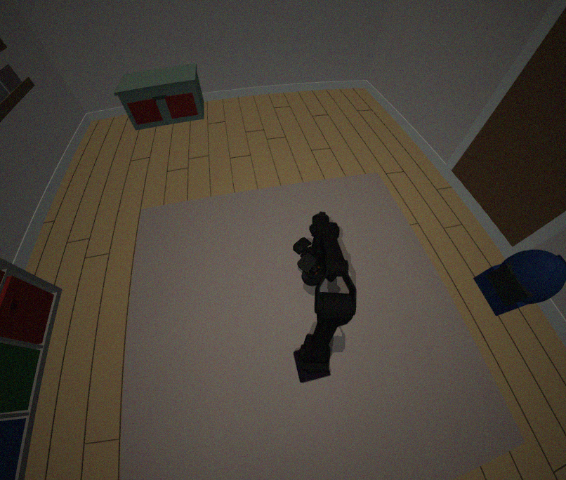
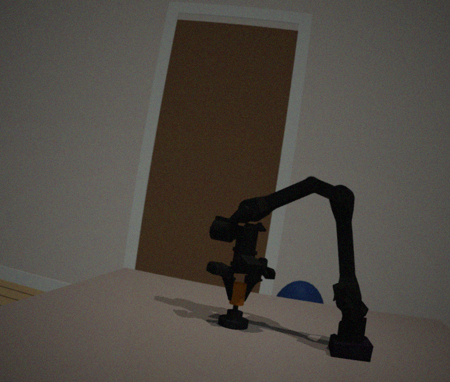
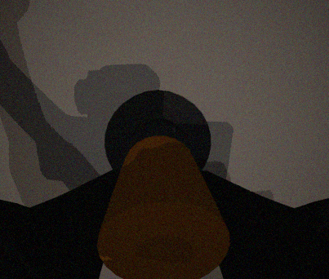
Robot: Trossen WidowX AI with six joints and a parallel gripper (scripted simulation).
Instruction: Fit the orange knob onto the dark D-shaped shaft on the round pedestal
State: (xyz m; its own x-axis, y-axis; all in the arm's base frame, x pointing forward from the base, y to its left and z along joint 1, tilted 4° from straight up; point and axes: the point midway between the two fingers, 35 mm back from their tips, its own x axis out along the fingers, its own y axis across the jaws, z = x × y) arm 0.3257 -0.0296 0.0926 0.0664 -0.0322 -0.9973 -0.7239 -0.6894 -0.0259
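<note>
My gripper tip is 2 cm below the orange knob. Also, from my gripper tip: dark round pedestal (4 cm below).
</note>
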